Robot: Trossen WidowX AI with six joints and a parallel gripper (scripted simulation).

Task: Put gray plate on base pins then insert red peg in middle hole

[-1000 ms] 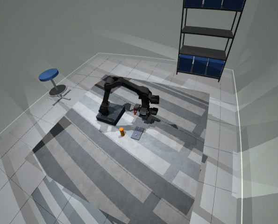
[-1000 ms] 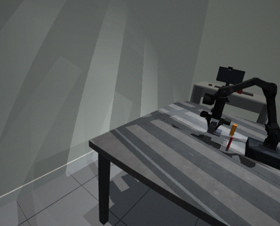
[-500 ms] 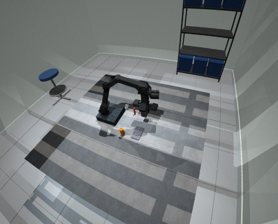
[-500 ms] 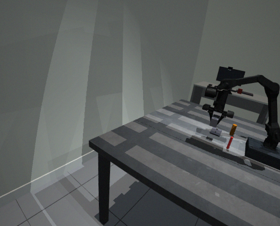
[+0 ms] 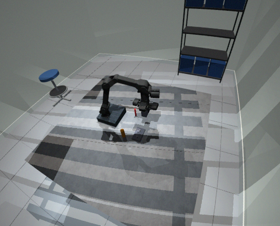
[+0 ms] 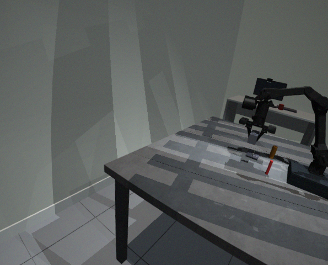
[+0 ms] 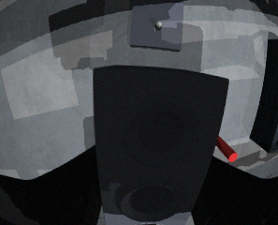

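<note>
Now: the base 130 mm to the right of my gripper tip, 130 mm below it and 20 mm behind it. Also, from my gripper tip: red peg: 120 mm behind, 100 mm below, 50 mm to the left; gray plate: 30 mm above; orange cylinder: 180 mm to the right, 130 mm behind, 100 mm below.
</note>
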